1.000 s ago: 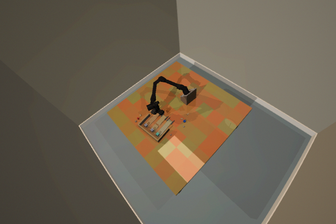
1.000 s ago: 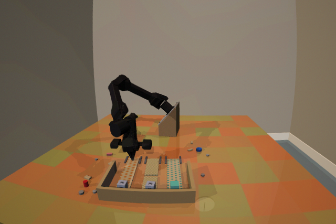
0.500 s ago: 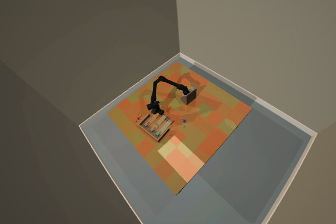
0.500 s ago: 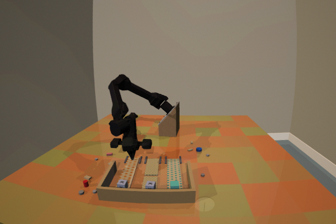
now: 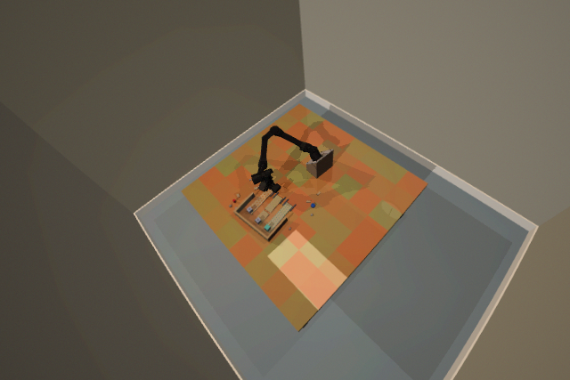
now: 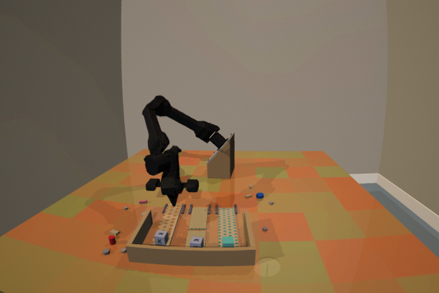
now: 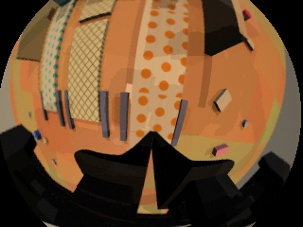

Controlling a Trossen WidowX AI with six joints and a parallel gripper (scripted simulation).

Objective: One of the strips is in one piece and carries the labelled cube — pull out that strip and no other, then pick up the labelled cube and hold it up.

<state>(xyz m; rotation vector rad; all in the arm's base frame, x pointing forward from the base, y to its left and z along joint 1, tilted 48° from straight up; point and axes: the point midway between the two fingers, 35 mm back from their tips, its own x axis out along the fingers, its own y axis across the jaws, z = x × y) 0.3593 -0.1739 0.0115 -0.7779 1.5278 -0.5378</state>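
Now: gripper tip 100 mm short of the strip and 20 mm to the right of it. Round my gripper tip: pink piece: 130 mm to the right; red cylinder: 250 mm ahead, 100 mm to the right; blue disc: 310 mm to the left, 130 mm behind.
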